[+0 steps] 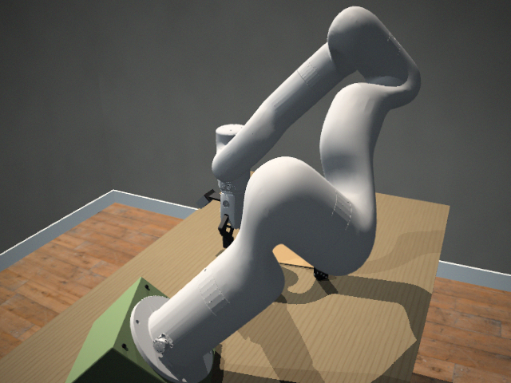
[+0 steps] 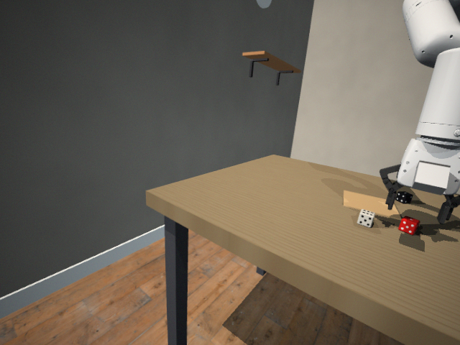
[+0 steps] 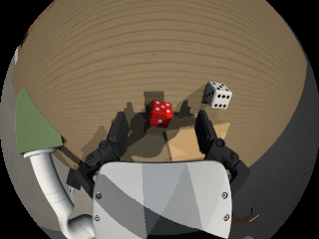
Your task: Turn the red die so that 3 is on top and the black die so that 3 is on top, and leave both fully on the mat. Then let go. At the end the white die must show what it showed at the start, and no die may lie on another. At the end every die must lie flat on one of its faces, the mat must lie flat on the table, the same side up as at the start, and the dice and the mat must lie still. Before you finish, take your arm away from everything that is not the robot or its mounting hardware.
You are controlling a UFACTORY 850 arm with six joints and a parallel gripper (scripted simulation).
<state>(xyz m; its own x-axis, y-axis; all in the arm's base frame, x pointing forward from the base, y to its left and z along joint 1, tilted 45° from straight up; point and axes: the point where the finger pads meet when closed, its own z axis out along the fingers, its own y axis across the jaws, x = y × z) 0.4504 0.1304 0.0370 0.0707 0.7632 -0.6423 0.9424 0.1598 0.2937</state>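
The red die lies 2 cm to the right of my hand and 4 cm below it. From my hand the other things lie so: tan mat: 8 cm ahead, 14 cm to the right, 6 cm below; black die: 2 cm behind, 25 cm to the right, 4 cm below; white die: 9 cm ahead, 1 cm to the left, 4 cm below.
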